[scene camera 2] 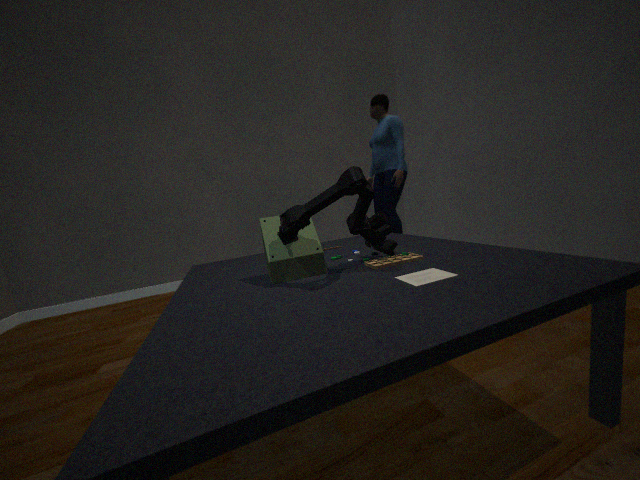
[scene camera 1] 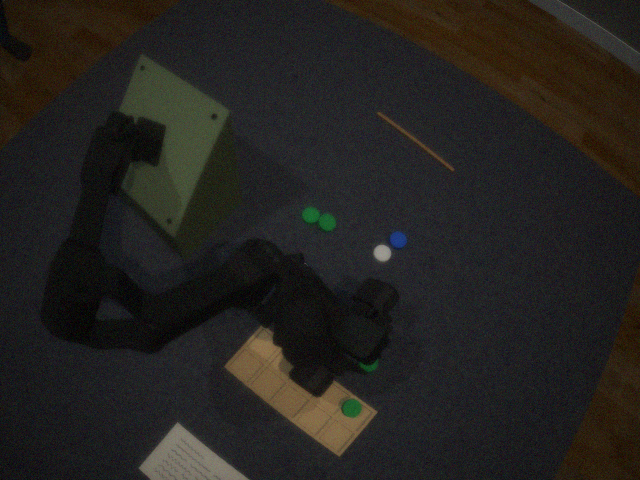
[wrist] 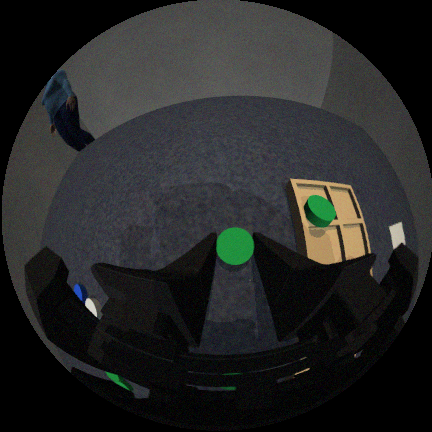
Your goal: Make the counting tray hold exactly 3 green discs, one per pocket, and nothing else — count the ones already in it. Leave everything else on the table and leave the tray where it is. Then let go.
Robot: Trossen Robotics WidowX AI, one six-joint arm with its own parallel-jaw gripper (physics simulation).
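Note:
The tan counting tray (scene camera 1: pixel 267 386) (scene camera 2: pixel 379 264) (wrist: pixel 344 201) has two rows of pockets. One green disc (scene camera 1: pixel 351 408) (wrist: pixel 319 210) sits at an end pocket. The arm hides part of the tray in the first scene view. My gripper (wrist: pixel 234 237) is shut on another green disc (scene camera 1: pixel 369 365) (wrist: pixel 235 246), held between the fingertips beside the tray's long edge, over the table. Two loose green discs, one (scene camera 1: pixel 310 214) and another (scene camera 1: pixel 327 222), lie touching on the table. A green disc (scene camera 2: pixel 367 258) shows small near the tray's left end in the second scene view.
A blue disc (scene camera 1: pixel 398 239) (wrist: pixel 79 292) and a white disc (scene camera 1: pixel 382 253) (wrist: pixel 91 307) lie near each other. A thin orange stick (scene camera 1: pixel 416 141), a written sheet (scene camera 1: pixel 193 457) (scene camera 2: pixel 426 276) and the green slanted block (scene camera 1: pixel 178 116) (scene camera 2: pixel 297 266) also show. A person (scene camera 2: pixel 387 144) stands behind the table.

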